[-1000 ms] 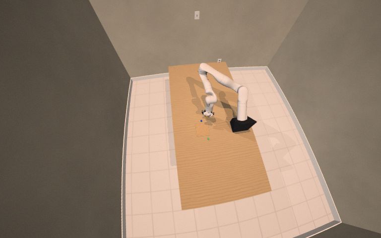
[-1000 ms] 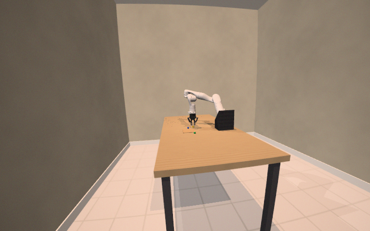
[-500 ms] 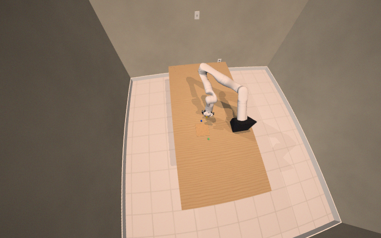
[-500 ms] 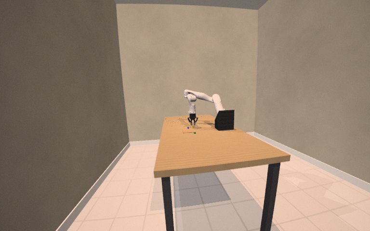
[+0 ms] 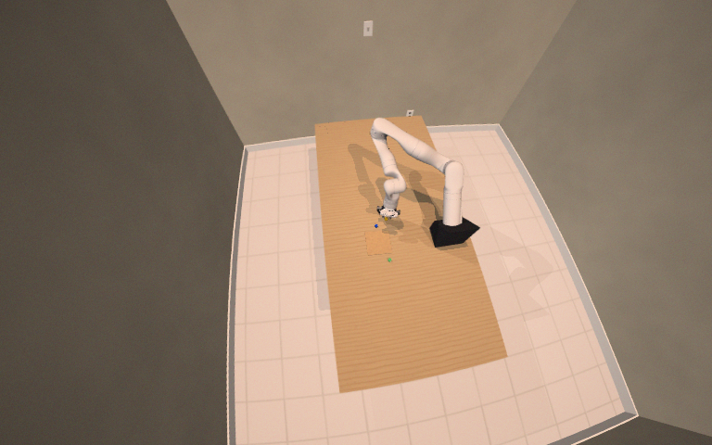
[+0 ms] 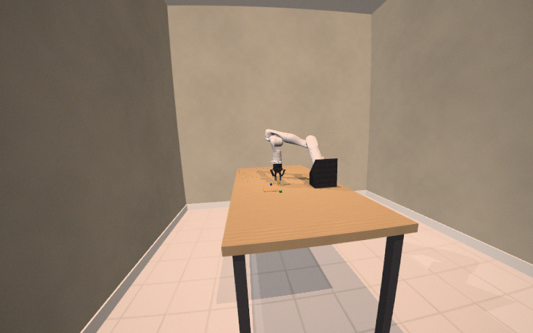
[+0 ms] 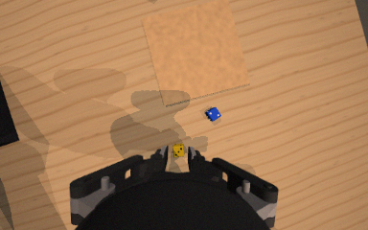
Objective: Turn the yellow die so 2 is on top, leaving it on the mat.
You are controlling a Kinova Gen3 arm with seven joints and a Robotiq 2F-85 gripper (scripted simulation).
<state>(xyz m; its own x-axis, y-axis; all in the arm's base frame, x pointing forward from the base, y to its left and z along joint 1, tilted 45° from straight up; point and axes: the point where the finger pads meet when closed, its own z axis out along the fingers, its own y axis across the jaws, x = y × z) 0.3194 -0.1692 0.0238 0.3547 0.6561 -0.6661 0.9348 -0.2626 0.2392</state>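
The yellow die is 40 mm below my hand. Round my hand: green die (250 mm to the left, 40 mm below, 30 mm ahead); then blue die (70 mm ahead, 40 mm below, 30 mm to the left); then tan mat (140 mm to the left, 70 mm ahead, 40 mm below).
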